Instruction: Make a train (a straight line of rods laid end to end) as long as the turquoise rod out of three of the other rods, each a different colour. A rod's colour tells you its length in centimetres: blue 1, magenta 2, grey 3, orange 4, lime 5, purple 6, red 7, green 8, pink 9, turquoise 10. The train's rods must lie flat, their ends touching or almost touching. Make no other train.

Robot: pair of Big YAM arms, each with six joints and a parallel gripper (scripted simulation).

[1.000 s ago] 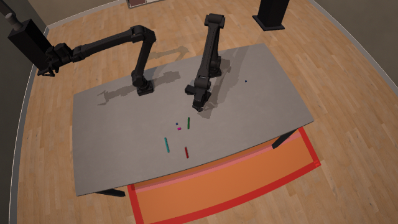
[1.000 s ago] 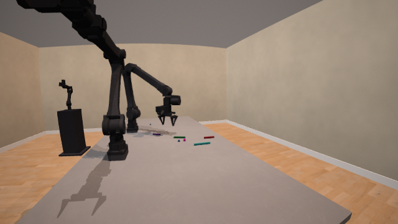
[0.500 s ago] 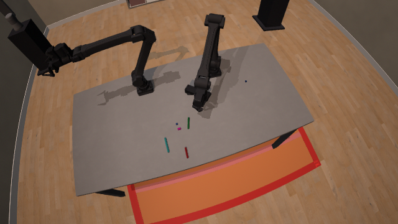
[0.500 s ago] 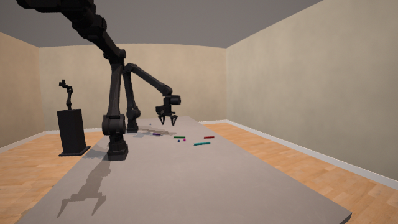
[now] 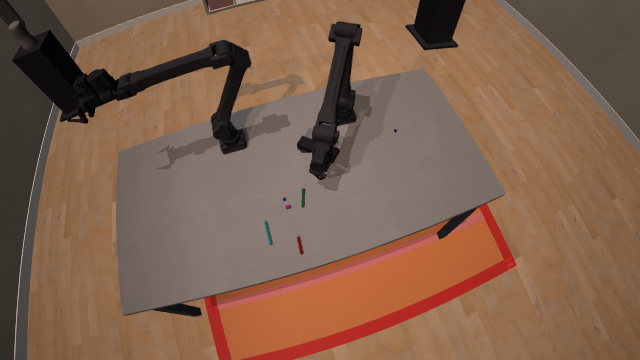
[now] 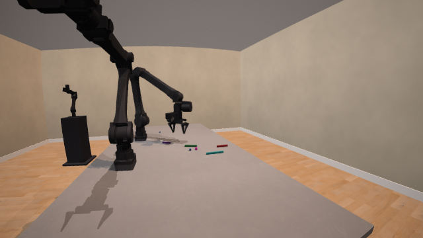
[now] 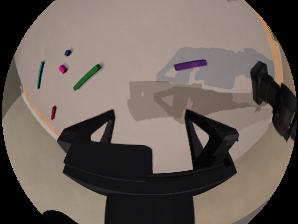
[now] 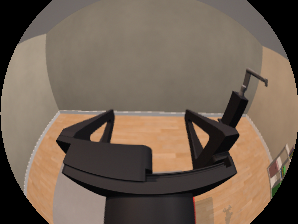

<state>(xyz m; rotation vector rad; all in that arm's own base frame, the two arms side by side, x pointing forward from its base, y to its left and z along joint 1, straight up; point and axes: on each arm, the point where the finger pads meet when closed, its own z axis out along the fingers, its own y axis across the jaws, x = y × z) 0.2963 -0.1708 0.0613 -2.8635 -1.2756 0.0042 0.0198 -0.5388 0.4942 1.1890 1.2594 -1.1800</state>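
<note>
The magenta rod is 18 cm to the right of my left hand, 9 cm ahead of it and 7 cm below it. From my left hand the other things lie so: red rod: 26 cm ahead, 18 cm to the right, 7 cm below; then purple rod: 9 cm behind, 7 cm below, 1 cm to the left; then green rod: 11 cm to the right, 7 cm below, 7 cm ahead.
</note>
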